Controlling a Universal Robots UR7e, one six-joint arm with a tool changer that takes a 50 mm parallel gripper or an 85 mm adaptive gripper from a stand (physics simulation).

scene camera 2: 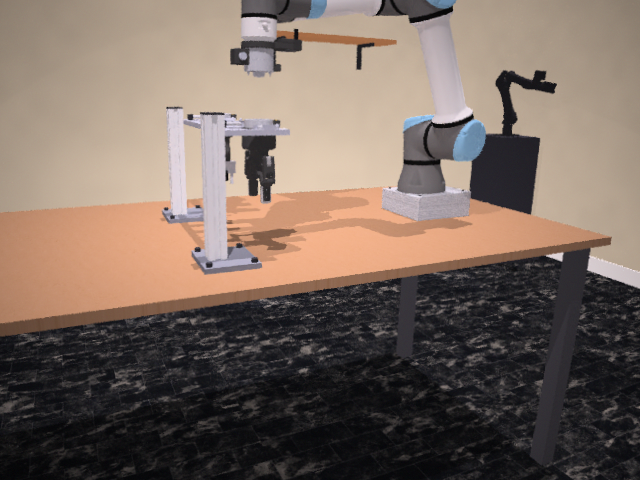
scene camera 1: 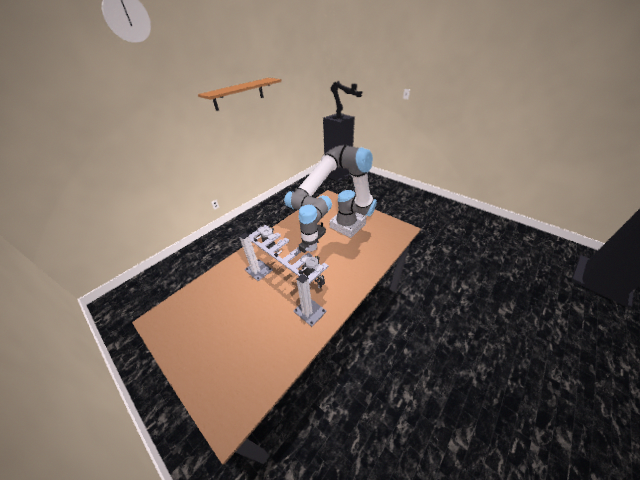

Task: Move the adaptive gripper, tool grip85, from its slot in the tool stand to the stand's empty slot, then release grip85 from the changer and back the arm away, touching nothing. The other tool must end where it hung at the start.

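Seen in the pictures: end effector, tool point: (scene camera 2: pixel 258 71); arm's base, origin of the base link: (scene camera 2: pixel 421 190) (scene camera 1: pixel 346 219).
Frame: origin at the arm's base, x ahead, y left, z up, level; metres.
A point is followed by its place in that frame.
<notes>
The grip85 adaptive gripper (scene camera 1: pixel 320 283) (scene camera 2: pixel 259 197) hangs fingers-down in the near end slot of the tool stand (scene camera 1: pixel 305 297) @[x 0.714, y 0.365, z 0.124 m] (scene camera 2: pixel 213 186) @[x 0.705, y 0.357, z 0.096 m]. It is black, and its fingers look apart with nothing between them. The arm's tool changer (scene camera 1: pixel 311 248) @[x 0.607, y 0.312, z 0.348 m] (scene camera 2: pixel 259 62) @[x 0.597, y 0.316, z 0.346 m] carries no tool; in the scene camera 2 view it is well above grip85's round top plate, with a visible gap. The other tool (scene camera 1: pixel 265 233) @[x 0.632, y -0.063, z 0.226 m] (scene camera 2: pixel 230 167) @[x 0.596, y -0.041, z 0.080 m] hangs in the far end slot, partly hidden by the near post in the scene camera 2 view. The middle slot between them is empty.
The arm's base block (scene camera 1: pixel 348 225) @[x 0.048, y 0.061, z 0.006 m] (scene camera 2: pixel 424 204) @[x 0.050, y 0.106, z -0.023 m] stands on the orange table (scene camera 1: pixel 232 330) @[x 1.050, y 0.136, z -0.071 m] (scene camera 2: pixel 330 258) @[x 0.453, y 0.384, z -0.072 m] behind the stand. A small black arm (scene camera 1: pixel 338 98) (scene camera 2: pixel 507 103) stands on a dark pedestal beyond. A wooden shelf (scene camera 1: pixel 240 88) (scene camera 2: pixel 346 38) is on the wall.
</notes>
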